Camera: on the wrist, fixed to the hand. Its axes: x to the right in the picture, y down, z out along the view.
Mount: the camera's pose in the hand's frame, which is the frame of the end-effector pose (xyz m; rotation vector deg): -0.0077 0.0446 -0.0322 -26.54 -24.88 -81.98
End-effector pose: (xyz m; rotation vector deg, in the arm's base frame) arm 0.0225 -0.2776 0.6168 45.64 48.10 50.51
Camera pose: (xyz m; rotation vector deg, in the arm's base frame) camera -0.0227 -0.2585 0.6428 -7.74 32.33 -21.85
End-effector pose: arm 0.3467 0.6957 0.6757 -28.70 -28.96 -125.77
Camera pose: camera 0.3803 0.6577 0.6531 39.44 24.84 130.46
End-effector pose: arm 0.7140 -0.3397 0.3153 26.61 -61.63 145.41
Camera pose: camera 0.6963 -0.3466 0.2631 64.78 -49.76 53.44
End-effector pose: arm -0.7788 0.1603 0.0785 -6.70 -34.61 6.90
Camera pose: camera -0.7702 0.2008 0.0414 -4.72 -58.25 -81.19
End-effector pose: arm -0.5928 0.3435 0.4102 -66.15 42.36 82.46
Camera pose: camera -0.6283 0.3021 0.3999 -68.09 -41.03 30.06
